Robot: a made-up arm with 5 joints.
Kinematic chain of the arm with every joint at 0, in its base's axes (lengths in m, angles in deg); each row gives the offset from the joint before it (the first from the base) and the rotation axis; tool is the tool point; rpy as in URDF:
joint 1: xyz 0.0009 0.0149 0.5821 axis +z
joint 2: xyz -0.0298 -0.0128 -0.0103 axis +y
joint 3: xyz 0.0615 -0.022 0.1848 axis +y
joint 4: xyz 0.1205 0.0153 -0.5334 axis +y
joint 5: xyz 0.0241 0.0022 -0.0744 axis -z
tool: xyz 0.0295 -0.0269 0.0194 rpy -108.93 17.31 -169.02
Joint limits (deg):
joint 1: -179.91..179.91
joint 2: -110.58..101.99
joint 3: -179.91..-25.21
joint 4: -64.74..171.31
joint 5: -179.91..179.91
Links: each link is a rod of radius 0.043 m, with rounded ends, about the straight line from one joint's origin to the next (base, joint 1, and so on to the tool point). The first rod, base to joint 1, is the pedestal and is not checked.
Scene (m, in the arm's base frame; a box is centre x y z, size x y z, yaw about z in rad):
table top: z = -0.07
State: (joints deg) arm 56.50 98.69 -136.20 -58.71 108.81
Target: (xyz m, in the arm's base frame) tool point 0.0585 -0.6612 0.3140
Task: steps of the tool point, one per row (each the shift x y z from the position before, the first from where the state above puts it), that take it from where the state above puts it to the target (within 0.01 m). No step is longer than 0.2 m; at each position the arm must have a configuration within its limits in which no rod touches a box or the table.
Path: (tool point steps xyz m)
1: 0.1150 -0.0976 0.0174
2: 0.0889 -0.1242 0.0178
3: 0.0566 -0.1442 0.0182
4: 0.0200 -0.1553 0.0184
5: -0.0189 -0.1570 0.0186
6: -0.0571 -0.1490 0.0189
7: -0.0924 -0.1315 0.0188
8: -0.1225 -0.1057 0.0191
9: -0.1453 -0.0729 0.0192
10: -0.1593 -0.0354 0.0191

